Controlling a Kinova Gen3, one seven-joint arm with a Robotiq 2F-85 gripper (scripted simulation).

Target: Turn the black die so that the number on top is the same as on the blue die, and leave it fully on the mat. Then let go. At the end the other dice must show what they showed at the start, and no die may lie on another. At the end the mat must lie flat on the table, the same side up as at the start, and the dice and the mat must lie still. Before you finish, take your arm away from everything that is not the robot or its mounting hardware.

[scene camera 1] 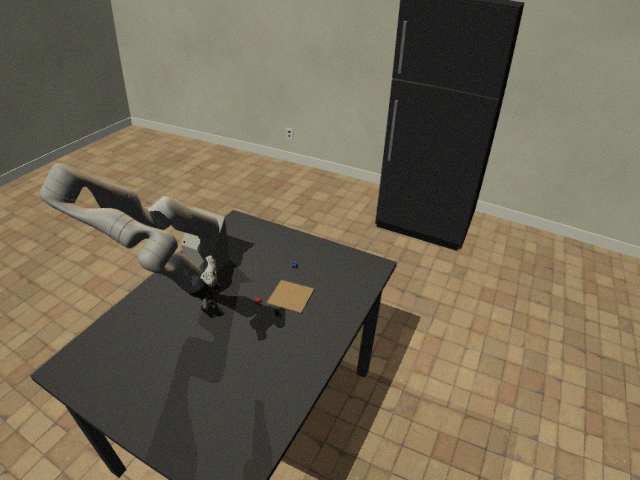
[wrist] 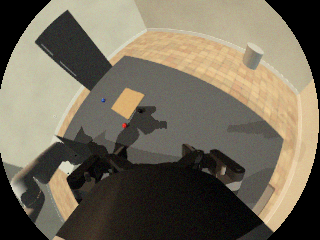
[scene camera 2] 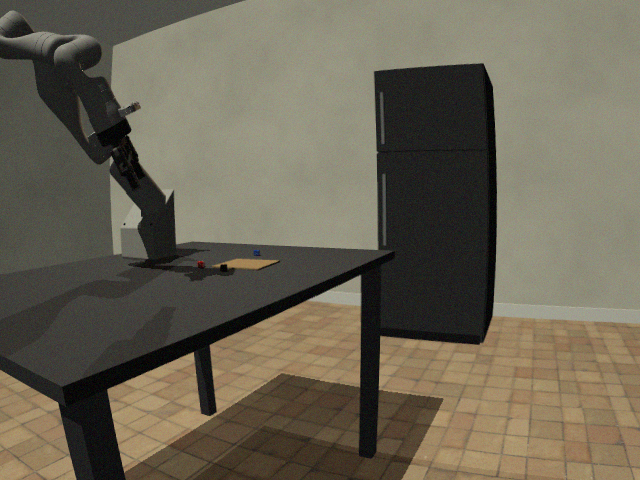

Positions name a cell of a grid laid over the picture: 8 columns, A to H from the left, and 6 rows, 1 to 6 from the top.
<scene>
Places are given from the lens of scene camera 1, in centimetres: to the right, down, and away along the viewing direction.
tan mat (scene camera 1: D4): -12, 21, 161
</scene>
